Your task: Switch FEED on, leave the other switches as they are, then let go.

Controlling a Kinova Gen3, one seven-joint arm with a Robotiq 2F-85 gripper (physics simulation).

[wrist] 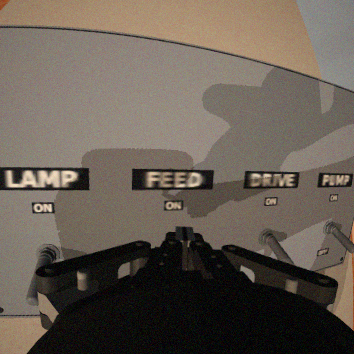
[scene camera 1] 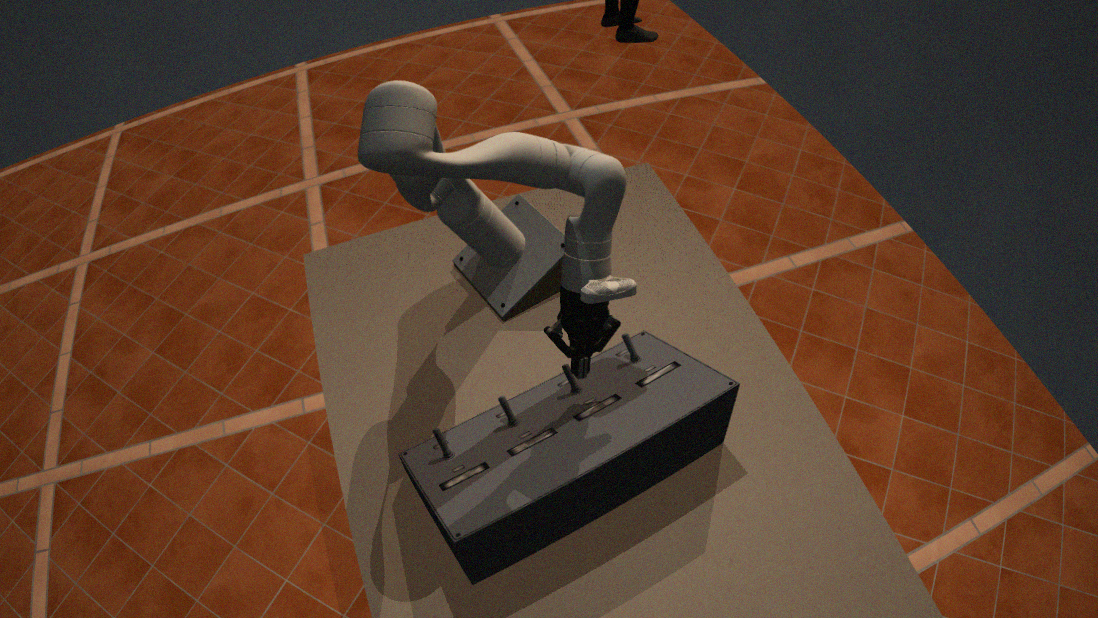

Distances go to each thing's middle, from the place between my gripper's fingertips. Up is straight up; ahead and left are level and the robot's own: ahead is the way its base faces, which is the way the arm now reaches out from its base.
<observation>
I see my gripper 60 mm to the left of the grey switch box (scene camera 1: pixel 506 489), 60 mm short of it and 60 mm above it.
</observation>
